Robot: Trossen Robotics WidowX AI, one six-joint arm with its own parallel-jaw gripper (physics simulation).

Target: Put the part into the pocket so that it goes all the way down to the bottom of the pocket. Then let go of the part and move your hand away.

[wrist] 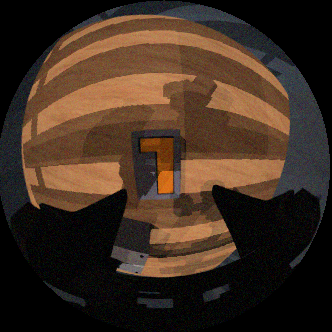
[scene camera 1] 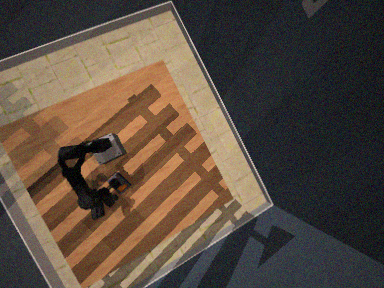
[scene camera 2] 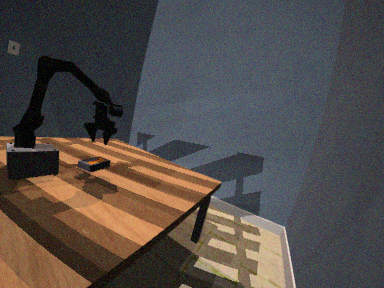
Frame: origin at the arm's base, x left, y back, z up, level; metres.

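Seen in the pictures: gripper, fingertip midpoint: (wrist: 170, 191) (scene camera 1: 111, 189) (scene camera 2: 99, 143); arm's base at its link origin: (scene camera 1: 105, 144) (scene camera 2: 24, 145).
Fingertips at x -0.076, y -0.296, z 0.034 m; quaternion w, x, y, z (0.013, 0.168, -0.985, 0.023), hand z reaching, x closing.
Note:
Pixels of each thing's top centre, then the offset from my fingertips to it. Level surfaces: height alone.
- orange L-shaped part at its top centre: (wrist: 157, 167) (scene camera 2: 95, 160) (scene camera 1: 118, 183) dx +0.011, dy +0.007, dz -0.103 m
- small dark grey block at its top centre: (wrist: 156, 167) (scene camera 2: 95, 160) (scene camera 1: 118, 183) dx +0.012, dy +0.007, dz -0.102 m
- striped wooden table at its surface level: dz -0.138 m
The orange L-shaped part (scene camera 1: 121, 188) (scene camera 2: 96, 160) (wrist: 165, 172) lies in the pocket of the small dark grey block (scene camera 1: 116, 176) (scene camera 2: 95, 167) (wrist: 156, 133). In the wrist view its outline sits inside the block's edges with a thin dark line around it. In scene camera 2 it lies flat and does not stand clearly above the rim; its exact depth is hard to tell. My gripper (scene camera 1: 108, 196) (scene camera 2: 99, 143) (wrist: 170, 191) is open and empty. Its fingers point down and hang above the block, apart from the part.
The arm's grey base box (scene camera 1: 111, 151) (scene camera 2: 33, 164) stands on the striped wooden table (scene camera 1: 165, 172) (scene camera 2: 165, 195) (wrist: 240, 175), beside the block. The table's edge and a dark leg (scene camera 2: 201, 220) show in scene camera 2. Strong shadows cross the table.

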